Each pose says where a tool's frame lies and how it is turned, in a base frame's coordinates. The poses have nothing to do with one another.
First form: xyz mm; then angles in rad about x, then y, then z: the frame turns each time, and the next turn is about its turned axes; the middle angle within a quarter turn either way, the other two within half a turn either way.
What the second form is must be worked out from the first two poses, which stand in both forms.
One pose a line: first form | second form
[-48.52, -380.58, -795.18, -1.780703, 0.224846, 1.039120] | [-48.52, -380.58, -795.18, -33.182, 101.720, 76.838]
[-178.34, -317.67, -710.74, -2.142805, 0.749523, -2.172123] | [-178.34, -317.67, -710.74, 121.863, 113.344, 42.095]
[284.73, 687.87, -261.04, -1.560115, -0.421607, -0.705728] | [284.73, 687.87, -261.04, -130.686, 89.442, 114.158]
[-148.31, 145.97, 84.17, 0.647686, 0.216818, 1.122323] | [-148.31, 145.97, 84.17, 138.432, 38.848, -69.943]
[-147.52, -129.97, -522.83, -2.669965, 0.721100, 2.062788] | [-147.52, -129.97, -522.83, -24.125, 131.996, 27.333]
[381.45, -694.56, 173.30, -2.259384, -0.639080, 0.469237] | [381.45, -694.56, 173.30, -36.970, 120.666, 133.902]
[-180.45, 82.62, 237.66, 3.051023, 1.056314, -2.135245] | [-180.45, 82.62, 237.66, 51.704, 119.345, -2.927]
